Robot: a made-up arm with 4 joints.
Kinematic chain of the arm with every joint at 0, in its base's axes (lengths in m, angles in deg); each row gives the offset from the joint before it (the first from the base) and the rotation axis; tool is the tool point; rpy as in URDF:
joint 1: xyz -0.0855 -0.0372 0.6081 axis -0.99 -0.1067 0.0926
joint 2: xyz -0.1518 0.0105 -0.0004 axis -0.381 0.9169 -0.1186
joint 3: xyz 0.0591 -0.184 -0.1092 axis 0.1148 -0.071 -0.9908
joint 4: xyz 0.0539 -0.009 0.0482 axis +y
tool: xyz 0.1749 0.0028 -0.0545 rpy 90 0 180
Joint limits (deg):
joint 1: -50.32..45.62
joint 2: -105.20..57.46
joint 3: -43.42..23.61
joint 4: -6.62..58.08
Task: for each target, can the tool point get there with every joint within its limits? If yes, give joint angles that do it. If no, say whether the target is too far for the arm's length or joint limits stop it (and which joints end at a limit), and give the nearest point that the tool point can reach.
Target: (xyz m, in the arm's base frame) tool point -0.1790 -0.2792 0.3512
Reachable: yes | joints -5.19 33.86 9.85 41.47
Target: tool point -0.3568 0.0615 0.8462
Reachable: no: joint limits stop it (at a limit: joint 2, joint 3, joint 4) | nearest point -0.1648 0.0759 0.8177 | short by 0.195 m
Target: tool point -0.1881 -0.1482 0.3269
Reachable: yes | joints -11.51 23.24 -34.18 52.10
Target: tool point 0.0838 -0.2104 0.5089
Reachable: yes | joints -30.57 -39.63 13.76 5.98
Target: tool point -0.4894 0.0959 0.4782
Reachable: no: joint limits stop it (at a limit: joint 1, joint 2, joint 3) | nearest point -0.3646 -0.0122 0.3546 | short by 0.206 m
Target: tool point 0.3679 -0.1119 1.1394
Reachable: no: too far | nearest point 0.0581 -0.0838 0.8645 | short by 0.415 m
